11 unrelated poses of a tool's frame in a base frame.
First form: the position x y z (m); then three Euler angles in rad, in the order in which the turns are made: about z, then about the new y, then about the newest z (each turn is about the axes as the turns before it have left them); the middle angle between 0 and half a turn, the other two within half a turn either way.
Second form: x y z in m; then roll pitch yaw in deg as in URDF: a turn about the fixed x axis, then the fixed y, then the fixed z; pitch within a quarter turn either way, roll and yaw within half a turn. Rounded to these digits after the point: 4 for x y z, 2 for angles.
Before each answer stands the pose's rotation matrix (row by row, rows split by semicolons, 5 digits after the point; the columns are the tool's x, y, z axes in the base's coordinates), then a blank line. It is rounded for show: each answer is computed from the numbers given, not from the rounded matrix.
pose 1, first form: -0.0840 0.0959 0.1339 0.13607 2.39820 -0.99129
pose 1, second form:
-0.28591 -0.68457 0.67053; -0.88368 0.45899 0.09181; -0.37062 -0.56629 -0.73618

-0.0840 0.0959 0.1339 -142.43 21.75 -107.93
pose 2, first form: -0.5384 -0.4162 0.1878 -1.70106 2.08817 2.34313
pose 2, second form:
0.66538 -0.73792 -0.11290; -0.43525 -0.26063 -0.86176; 0.60648 0.62254 -0.49460

-0.5384 -0.4162 0.1878 128.47 -37.34 -33.19
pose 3, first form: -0.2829 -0.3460 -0.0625 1.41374 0.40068 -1.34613
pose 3, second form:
0.99496 -0.07964 0.06101; 0.05013 0.92145 0.38524; -0.08689 -0.38024 0.92080

-0.2829 -0.3460 -0.0625 -22.44 4.98 2.88
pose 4, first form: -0.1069 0.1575 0.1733 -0.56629 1.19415 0.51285
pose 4, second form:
0.53370 0.31519 0.78474; 0.24213 0.83215 -0.49890; -0.81027 0.45627 0.36780

-0.1069 0.1575 0.1733 51.13 54.12 24.40
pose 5, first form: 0.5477 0.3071 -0.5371 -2.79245 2.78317 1.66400
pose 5, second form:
0.25871 -0.90797 -0.32963; -0.96540 -0.23151 -0.12001; 0.03265 0.34927 -0.93645

0.5477 0.3071 -0.5371 159.55 -1.87 -75.00
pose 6, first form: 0.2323 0.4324 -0.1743 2.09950 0.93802 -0.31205
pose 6, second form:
-0.01881 -0.91334 -0.40675; 0.64084 -0.32328 0.69629; -0.76745 -0.24757 0.59139

0.2323 0.4324 -0.1743 -22.72 50.13 91.68
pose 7, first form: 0.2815 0.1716 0.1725 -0.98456 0.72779 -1.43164
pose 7, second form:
-0.76768 0.52462 0.36802; -0.63415 -0.53923 -0.55415; -0.09227 -0.65879 0.74665

0.2815 0.1716 0.1725 -41.42 5.29 -140.44
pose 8, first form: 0.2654 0.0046 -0.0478 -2.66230 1.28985 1.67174
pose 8, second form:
0.48360 0.19830 -0.85253; -0.86992 0.21663 -0.44307; 0.09682 0.95590 0.27726

0.2654 0.0046 -0.0478 73.82 -5.56 -60.93
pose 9, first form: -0.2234 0.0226 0.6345 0.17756 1.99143 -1.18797
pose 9, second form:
0.01371 -0.43880 0.89848; -0.93997 0.30077 0.16123; -0.34098 -0.84675 -0.40834

-0.2234 0.0226 0.6345 -115.75 19.94 -89.16
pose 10, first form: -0.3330 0.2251 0.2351 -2.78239 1.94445 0.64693
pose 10, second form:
0.48455 0.07453 -0.87158; -0.46188 -0.82435 -0.32727; -0.74288 0.56115 -0.36502

-0.3330 0.2251 0.2351 123.04 47.98 -43.63
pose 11, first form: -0.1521 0.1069 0.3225 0.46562 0.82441 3.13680
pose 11, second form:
-0.60885 0.44606 0.65599; -0.30056 -0.89499 0.32962; 0.73414 0.00352 0.67899

-0.1521 0.1069 0.3225 0.30 -47.23 -153.73
